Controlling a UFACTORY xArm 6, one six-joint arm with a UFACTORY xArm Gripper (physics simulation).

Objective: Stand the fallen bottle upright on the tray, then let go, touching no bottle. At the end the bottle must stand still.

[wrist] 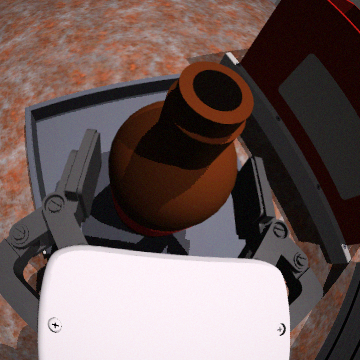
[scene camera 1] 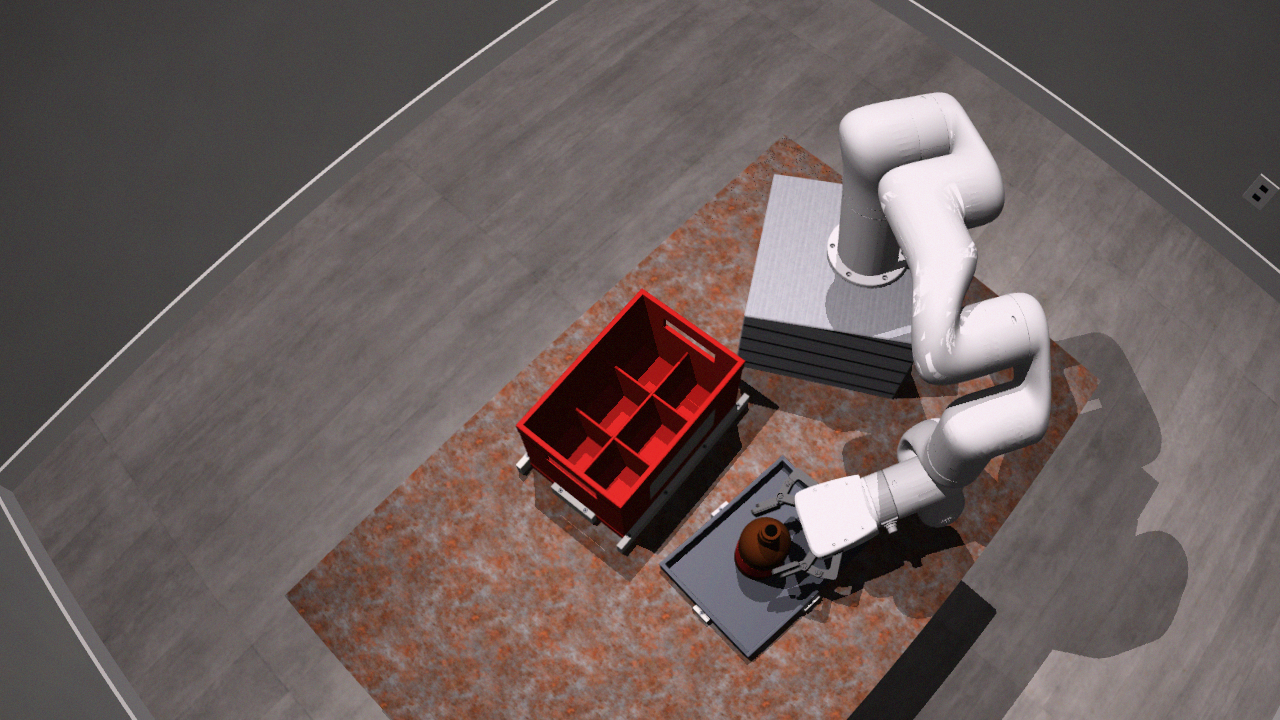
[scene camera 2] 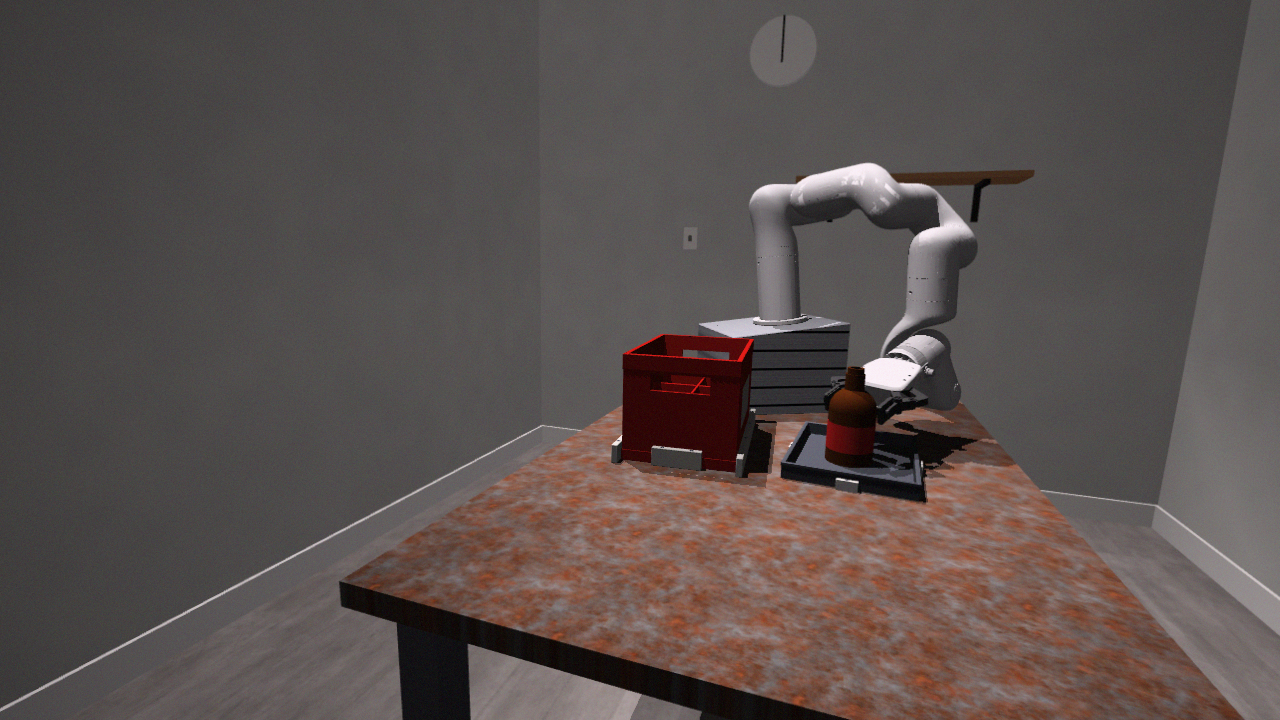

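The brown bottle with a red label stands upright with its base on the grey tray. My gripper is open, with its fingers on either side of the bottle's body. In the wrist view a narrow gap shows between the bottle and the left finger. The bottle's right edge lies against the dark inner face of the right finger in that view, and I cannot tell whether they touch. The bottle's lower part is partly hidden behind the white gripper body there.
A red crate with compartments stands beside the tray, held by pale corner brackets. Its near wall is higher than the tray rim. The robot's grey base block stands behind them. Small white clips sit on the tray's edges.
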